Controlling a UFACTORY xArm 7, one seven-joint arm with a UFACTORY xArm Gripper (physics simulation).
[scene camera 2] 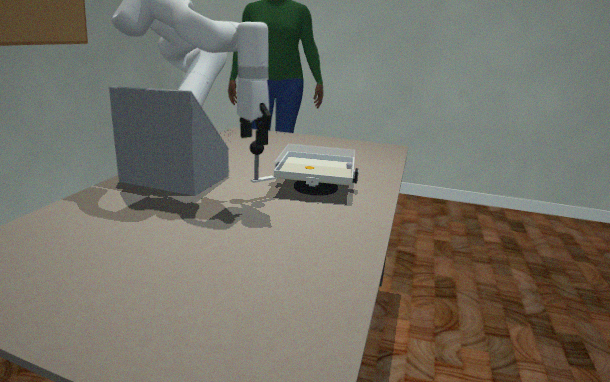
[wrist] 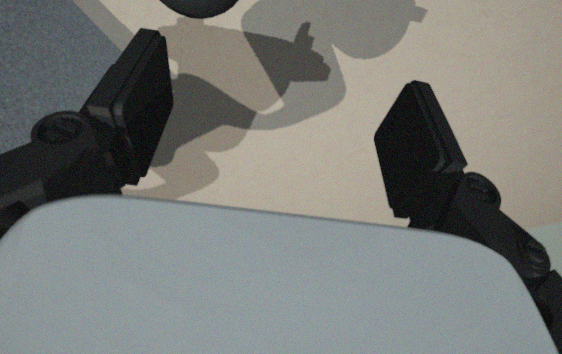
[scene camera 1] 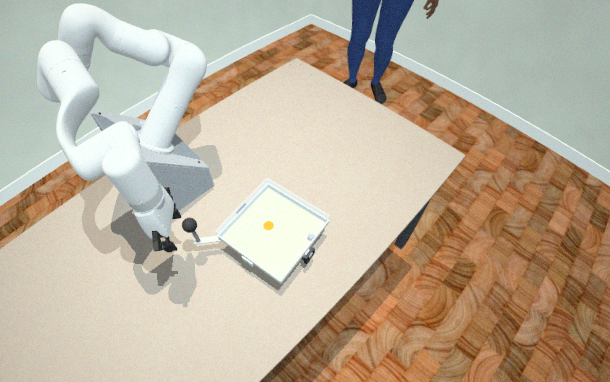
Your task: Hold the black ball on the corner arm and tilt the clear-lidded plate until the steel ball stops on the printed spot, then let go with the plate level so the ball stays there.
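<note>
My gripper [scene camera 1: 174, 231] [scene camera 2: 254, 140] [wrist: 285, 89] is open and empty, pointing down. The black ball [scene camera 1: 189, 225] [scene camera 2: 256, 148] stands on a thin stem on the pale corner arm [scene camera 1: 207, 240] [scene camera 2: 265, 179]. In the wrist view part of the black ball [wrist: 200, 6] shows at the top edge, past the fingertips and nearer the left finger, not between the pads. The clear-lidded plate [scene camera 1: 280, 260] [scene camera 2: 295, 176] looks roughly level; a slight tilt is hard to judge. The steel ball [scene camera 1: 311, 237] [scene camera 2: 349, 165] is by the plate's right wall, away from the orange printed spot [scene camera 1: 268, 225] [scene camera 2: 310, 167].
The plate's round black base [scene camera 2: 316, 189] rests on the table [scene camera 1: 320, 110] [scene camera 2: 200, 300]. A black knob [scene camera 1: 308, 256] [scene camera 2: 356, 175] sits on the plate's outer right side. The arm's grey pedestal [scene camera 1: 190, 180] [scene camera 2: 155, 140] [wrist: 40, 75] is near the gripper. A person [scene camera 1: 391, 40] [scene camera 2: 285, 45] stands beyond the table.
</note>
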